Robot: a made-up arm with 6 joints. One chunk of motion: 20 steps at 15 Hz.
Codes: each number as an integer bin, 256 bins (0 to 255) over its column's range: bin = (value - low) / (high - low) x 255, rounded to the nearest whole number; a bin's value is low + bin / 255 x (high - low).
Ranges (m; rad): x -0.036..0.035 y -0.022..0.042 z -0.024..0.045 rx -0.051..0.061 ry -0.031..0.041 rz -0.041..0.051
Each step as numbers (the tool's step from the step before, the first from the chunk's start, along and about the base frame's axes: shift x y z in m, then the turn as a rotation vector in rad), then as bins.
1 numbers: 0.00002 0.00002 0.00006 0.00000 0.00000 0.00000
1 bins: 129 88 89 116 110 114
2 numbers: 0.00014 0.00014 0.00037 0.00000 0.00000 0.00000
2 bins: 130 88 90 116 110 114
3 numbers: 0.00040 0.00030 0.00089 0.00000 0.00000 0.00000
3 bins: 131 89 92 116 110 114
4 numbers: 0.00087 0.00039 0.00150 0.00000 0.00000 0.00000
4 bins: 132 89 94 116 110 114
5 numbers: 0.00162 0.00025 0.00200 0.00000 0.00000 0.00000
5 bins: 135 89 96 116 110 114
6 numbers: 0.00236 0.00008 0.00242 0.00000 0.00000 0.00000
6 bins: 138 88 98 116 110 114
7 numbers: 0.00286 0.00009 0.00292 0.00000 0.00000 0.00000
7 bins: 140 88 99 116 110 114
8 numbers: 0.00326 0.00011 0.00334 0.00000 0.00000 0.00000
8 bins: 141 88 101 116 110 114
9 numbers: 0.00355 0.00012 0.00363 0.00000 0.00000 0.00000
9 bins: 142 88 102 116 110 114
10 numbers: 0.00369 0.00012 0.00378 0.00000 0.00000 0.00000
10 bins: 143 88 103 116 110 114
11 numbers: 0.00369 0.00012 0.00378 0.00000 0.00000 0.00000
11 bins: 143 88 103 116 110 114
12 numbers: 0.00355 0.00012 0.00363 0.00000 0.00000 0.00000
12 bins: 142 88 102 116 110 114
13 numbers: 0.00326 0.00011 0.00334 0.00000 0.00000 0.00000
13 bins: 141 88 101 116 110 114
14 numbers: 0.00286 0.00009 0.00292 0.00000 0.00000 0.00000
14 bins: 140 88 99 116 110 114
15 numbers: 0.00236 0.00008 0.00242 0.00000 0.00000 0.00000
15 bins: 138 88 98 116 110 114
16 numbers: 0.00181 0.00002 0.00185 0.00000 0.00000 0.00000
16 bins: 136 88 96 116 110 114
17 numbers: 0.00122 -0.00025 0.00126 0.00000 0.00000 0.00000
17 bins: 134 87 93 116 110 114
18 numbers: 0.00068 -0.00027 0.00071 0.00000 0.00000 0.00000
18 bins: 132 87 91 116 110 114
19 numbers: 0.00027 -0.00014 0.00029 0.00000 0.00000 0.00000
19 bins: 130 87 90 116 110 114
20 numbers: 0.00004 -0.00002 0.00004 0.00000 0.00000 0.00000
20 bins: 129 88 89 116 110 114
